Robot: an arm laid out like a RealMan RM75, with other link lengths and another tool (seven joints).
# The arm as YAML. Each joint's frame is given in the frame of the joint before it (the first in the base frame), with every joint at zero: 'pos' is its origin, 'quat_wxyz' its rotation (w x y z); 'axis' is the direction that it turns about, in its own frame. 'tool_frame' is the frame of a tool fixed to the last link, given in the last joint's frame.
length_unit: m
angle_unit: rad
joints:
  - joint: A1
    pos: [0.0, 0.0, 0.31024]
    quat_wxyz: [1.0, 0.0, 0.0, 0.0]
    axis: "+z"
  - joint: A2
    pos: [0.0, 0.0, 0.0]
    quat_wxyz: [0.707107, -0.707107, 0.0, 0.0]
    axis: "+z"
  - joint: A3
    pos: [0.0, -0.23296, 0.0]
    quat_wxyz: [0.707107, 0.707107, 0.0, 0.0]
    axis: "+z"
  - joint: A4
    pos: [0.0, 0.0, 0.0]
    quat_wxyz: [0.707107, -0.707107, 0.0, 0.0]
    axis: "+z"
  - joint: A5
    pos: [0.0, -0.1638, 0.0]
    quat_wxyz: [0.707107, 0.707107, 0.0, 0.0]
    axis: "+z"
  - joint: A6
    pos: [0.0, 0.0, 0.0]
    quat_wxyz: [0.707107, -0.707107, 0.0, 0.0]
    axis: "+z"
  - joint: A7
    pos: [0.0, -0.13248, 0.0]
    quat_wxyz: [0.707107, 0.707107, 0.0, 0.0]
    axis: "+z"
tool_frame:
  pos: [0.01, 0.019, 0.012]
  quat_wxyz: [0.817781, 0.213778, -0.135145, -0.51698]
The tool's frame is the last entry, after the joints.
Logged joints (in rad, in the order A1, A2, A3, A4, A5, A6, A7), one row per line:
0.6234, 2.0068, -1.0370, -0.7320, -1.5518, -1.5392, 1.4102
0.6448, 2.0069, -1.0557, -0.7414, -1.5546, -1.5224, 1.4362
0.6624, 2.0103, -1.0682, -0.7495, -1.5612, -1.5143, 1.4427
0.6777, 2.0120, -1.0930, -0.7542, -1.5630, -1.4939, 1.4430
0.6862, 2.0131, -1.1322, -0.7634, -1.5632, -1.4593, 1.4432
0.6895, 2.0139, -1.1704, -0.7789, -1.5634, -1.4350, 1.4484
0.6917, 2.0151, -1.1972, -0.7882, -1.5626, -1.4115, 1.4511
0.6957, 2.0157, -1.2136, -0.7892, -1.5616, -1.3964, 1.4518
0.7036, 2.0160, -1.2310, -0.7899, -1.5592, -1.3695, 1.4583
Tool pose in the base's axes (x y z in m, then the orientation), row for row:
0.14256, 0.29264, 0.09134, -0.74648, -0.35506, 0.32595, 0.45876
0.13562, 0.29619, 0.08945, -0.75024, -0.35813, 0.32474, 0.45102
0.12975, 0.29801, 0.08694, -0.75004, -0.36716, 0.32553, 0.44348
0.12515, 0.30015, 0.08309, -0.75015, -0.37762, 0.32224, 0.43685
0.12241, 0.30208, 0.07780, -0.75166, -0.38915, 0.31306, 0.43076
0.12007, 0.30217, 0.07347, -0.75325, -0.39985, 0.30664, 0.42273
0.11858, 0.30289, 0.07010, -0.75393, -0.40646, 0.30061, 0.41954
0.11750, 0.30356, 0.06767, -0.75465, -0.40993, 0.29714, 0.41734
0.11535, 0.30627, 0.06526, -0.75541, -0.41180, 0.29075, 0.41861
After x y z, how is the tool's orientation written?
As a quaternion, x y z w.
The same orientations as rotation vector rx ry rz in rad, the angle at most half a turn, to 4 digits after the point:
-1.8385, -0.8745, 0.8028
-1.8542, -0.8851, 0.8026
-1.8600, -0.9105, 0.8073
-1.8658, -0.9393, 0.8015
-1.8748, -0.9706, 0.7808
-1.8857, -1.0010, 0.7676
-1.8901, -1.0190, 0.7536
-1.8938, -1.0287, 0.7457
-1.8946, -1.0328, 0.7292

